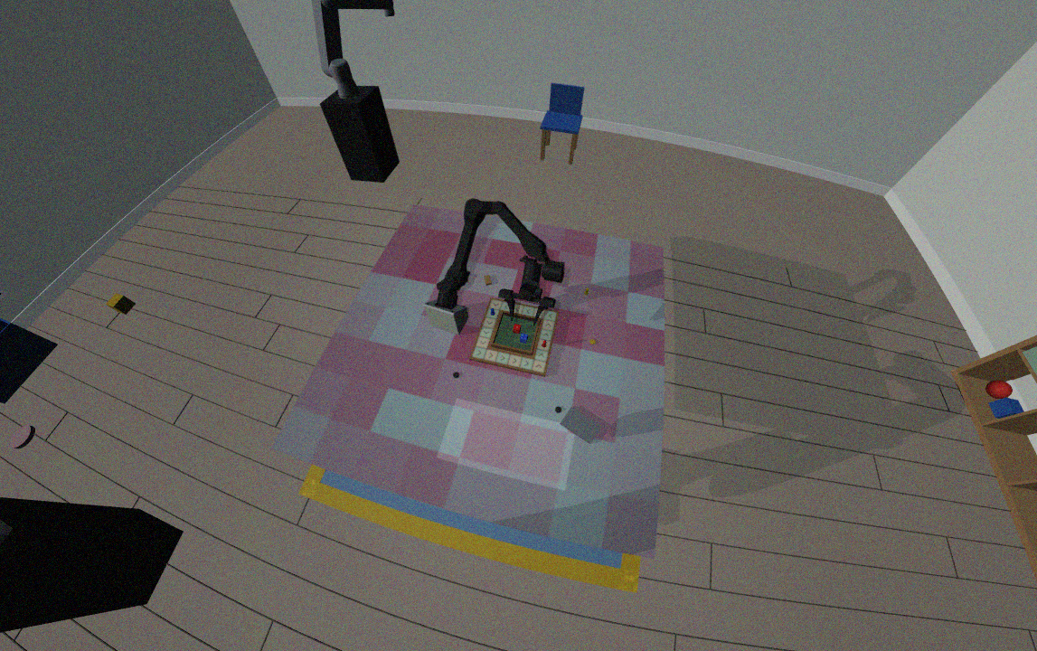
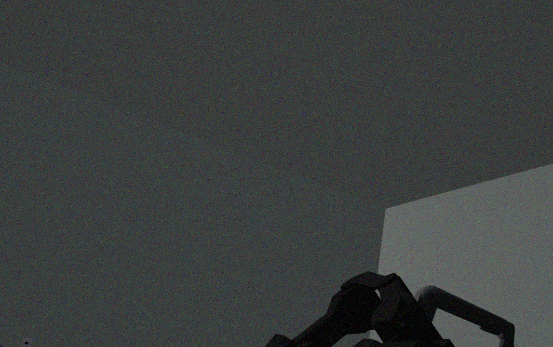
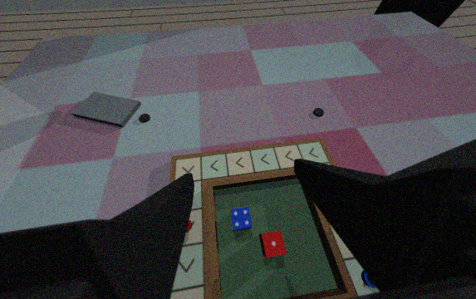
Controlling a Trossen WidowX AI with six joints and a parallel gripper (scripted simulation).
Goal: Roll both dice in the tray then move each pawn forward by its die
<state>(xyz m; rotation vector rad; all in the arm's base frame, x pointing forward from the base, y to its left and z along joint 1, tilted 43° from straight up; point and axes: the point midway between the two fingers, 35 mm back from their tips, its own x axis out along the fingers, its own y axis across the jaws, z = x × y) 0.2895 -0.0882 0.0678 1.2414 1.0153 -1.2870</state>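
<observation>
Right now the red pawn is 13 cm below my gripper tip, 8 cm ahead of it and 1 cm to the left of it. Round my gripper tip: blue pawn (14 cm behind, 13 cm below, 11 cm to the left); then blue die (13 cm below, 1 cm to the left); then green tray (15 cm below, 4 cm to the left, 3 cm behind).
</observation>
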